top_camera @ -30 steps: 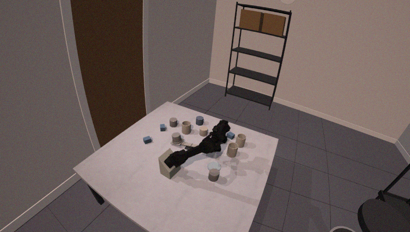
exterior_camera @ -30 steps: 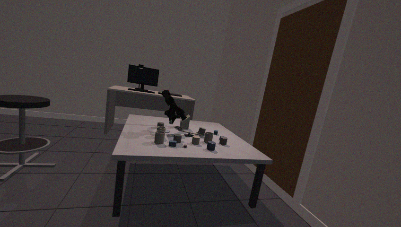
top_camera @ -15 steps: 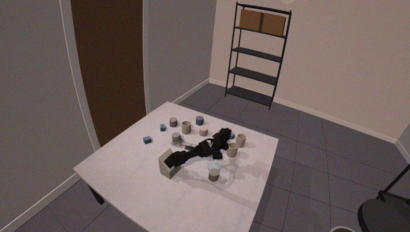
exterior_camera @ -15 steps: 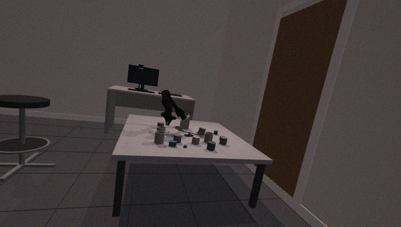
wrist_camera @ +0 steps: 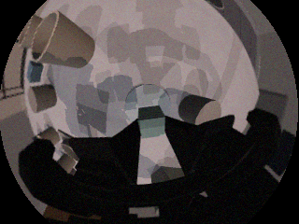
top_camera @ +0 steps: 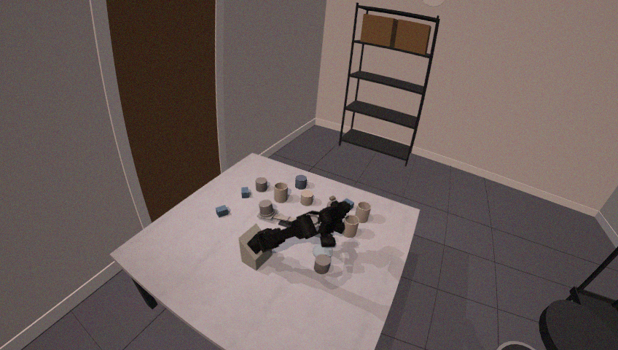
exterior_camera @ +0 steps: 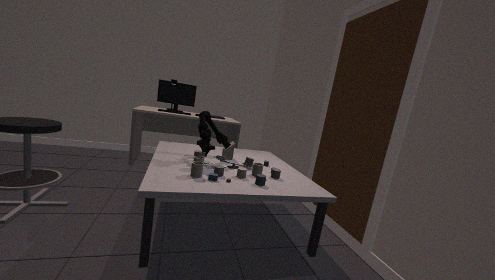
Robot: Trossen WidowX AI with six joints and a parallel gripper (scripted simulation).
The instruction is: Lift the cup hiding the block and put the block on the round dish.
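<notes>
Right now the pale round dish is 6 cm below my gripper tip. Also, from my gripper tip: small balance (9 cm ahead, 25 cm to the left, 2 cm below).
</notes>
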